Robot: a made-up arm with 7 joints. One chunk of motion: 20 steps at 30 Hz.
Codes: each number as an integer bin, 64 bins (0 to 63) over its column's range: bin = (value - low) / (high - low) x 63, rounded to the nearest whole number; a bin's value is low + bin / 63 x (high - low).
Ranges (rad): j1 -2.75..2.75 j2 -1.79..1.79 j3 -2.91..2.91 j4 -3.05..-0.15 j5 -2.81..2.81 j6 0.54..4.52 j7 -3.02..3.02
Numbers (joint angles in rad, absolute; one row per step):
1: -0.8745 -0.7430 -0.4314 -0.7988 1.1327 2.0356 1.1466
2: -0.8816 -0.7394 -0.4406 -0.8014 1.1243 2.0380 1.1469
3: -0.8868 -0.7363 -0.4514 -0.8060 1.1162 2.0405 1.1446
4: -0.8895 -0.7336 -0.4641 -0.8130 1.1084 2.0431 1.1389
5: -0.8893 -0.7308 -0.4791 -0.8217 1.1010 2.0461 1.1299
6: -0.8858 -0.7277 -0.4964 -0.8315 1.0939 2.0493 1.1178
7: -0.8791 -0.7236 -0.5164 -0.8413 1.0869 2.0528 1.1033
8: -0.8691 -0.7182 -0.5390 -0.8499 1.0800 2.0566 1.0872
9: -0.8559 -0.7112 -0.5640 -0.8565 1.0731 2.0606 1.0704
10: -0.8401 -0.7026 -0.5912 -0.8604 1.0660 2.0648 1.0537
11: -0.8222 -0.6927 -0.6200 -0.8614 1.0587 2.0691 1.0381
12: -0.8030 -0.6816 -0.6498 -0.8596 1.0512 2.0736 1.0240
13: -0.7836 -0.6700 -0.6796 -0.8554 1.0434 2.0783 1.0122
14: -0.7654 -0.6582 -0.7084 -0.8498 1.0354 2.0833 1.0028
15: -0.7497 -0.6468 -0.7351 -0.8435 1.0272 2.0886 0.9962
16: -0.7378 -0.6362 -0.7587 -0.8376 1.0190 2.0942 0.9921
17: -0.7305 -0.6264 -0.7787 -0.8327 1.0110 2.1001 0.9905
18: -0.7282 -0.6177 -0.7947 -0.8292 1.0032 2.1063 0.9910
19: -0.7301 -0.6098 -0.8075 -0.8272 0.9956 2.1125 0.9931
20: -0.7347 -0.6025 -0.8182 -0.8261 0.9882 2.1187 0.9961
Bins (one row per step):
1: 21 18 27 49 44 24 43
2: 21 18 27 49 44 24 43
3: 21 19 27 49 44 24 43
4: 21 19 26 49 44 24 43
5: 21 19 26 48 44 24 43
6: 21 19 26 48 44 24 43
7: 21 19 26 48 44 24 43
8: 22 19 26 48 44 24 43
9: 22 19 25 48 44 24 43
10: 22 19 25 48 43 24 42
11: 22 19 25 48 43 24 42
12: 22 20 24 48 43 24 42
13: 23 20 24 48 43 24 42
14: 23 20 24 48 43 24 42
15: 23 20 24 48 43 25 42
16: 23 20 23 48 43 25 42
17: 23 20 23 48 43 25 42
18: 23 21 23 48 43 25 42
19: 23 21 23 48 43 25 42
20: 23 21 23 48 43 25 42

